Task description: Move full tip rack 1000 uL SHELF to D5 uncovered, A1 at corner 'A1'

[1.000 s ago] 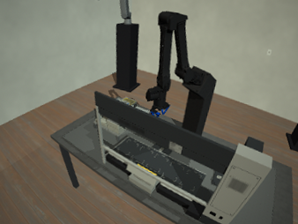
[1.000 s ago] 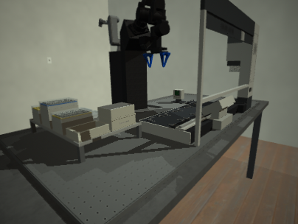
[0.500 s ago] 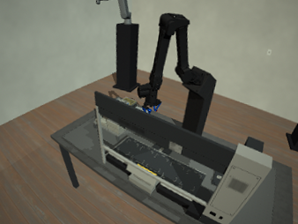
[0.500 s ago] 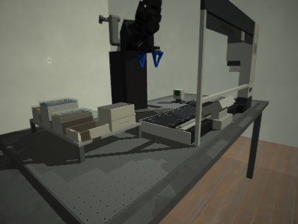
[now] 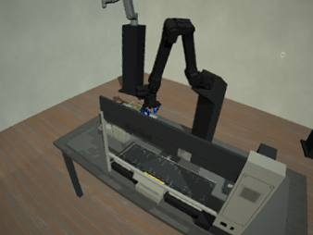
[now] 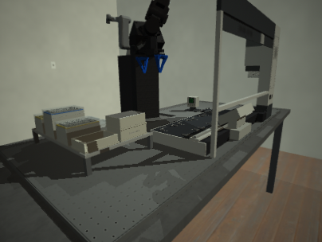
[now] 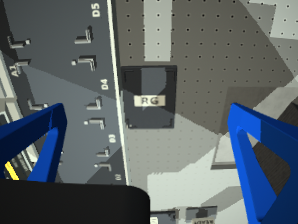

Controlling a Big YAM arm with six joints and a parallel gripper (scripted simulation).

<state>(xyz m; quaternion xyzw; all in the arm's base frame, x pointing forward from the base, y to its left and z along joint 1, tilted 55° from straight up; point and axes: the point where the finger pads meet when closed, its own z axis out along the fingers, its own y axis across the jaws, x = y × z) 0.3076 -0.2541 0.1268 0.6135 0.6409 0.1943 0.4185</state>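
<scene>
My gripper is now 210 mm past the tip rack, 310 mm to the left of it and 170 mm above it. Round my hand: shelf label: 120 mm behind, 100 mm to the right, 300 mm below; gantry post: 330 mm ahead, 120 mm to the right, 60 mm below; pale block: 30 mm ahead, 220 mm to the right, 180 mm below.
</scene>
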